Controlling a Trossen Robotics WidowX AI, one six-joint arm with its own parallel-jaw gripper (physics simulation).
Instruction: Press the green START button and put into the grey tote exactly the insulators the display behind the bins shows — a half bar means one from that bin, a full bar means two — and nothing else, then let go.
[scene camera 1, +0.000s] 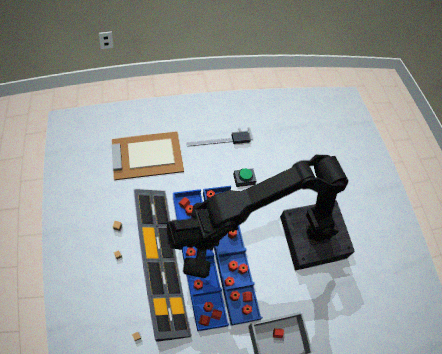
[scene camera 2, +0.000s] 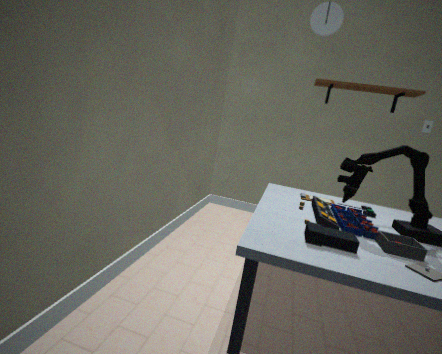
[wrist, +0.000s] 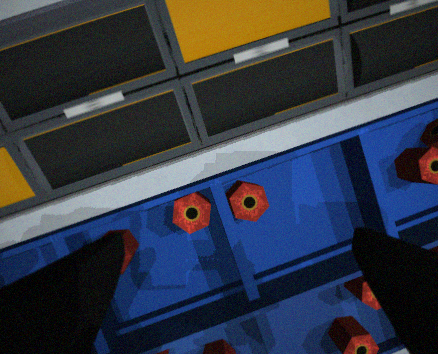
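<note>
My gripper (scene camera 2: 345, 200) (wrist: 239, 241) is open and empty above the blue bins (scene camera 1: 207, 295) (wrist: 300, 225). In the wrist view a red insulator (wrist: 191, 213) and another insulator (wrist: 249, 202) lie below, on either side of a divider; the left finger partly hides a third insulator (wrist: 129, 247). In scene camera 1 the arm hides some bins. The display (scene camera 1: 150, 192) shows one full orange bar (scene camera 1: 150, 242) and two half bars (scene camera 1: 160, 306) (scene camera 1: 177, 305). The grey tote (scene camera 1: 275, 320) holds one red insulator (scene camera 1: 278, 333). The green START button (scene camera 1: 245, 174) stands beyond the bins.
A clipboard (scene camera 1: 150, 152) and a caliper (scene camera 1: 241, 137) lie at the far side. Small wooden cubes (scene camera 1: 117, 225) (scene camera 1: 118, 255) (scene camera 1: 137, 336) lie behind the display. A long black box (scene camera 2: 331, 237) stands near the display's end, and a flat plate (scene camera 2: 425, 272) lies near the table edge.
</note>
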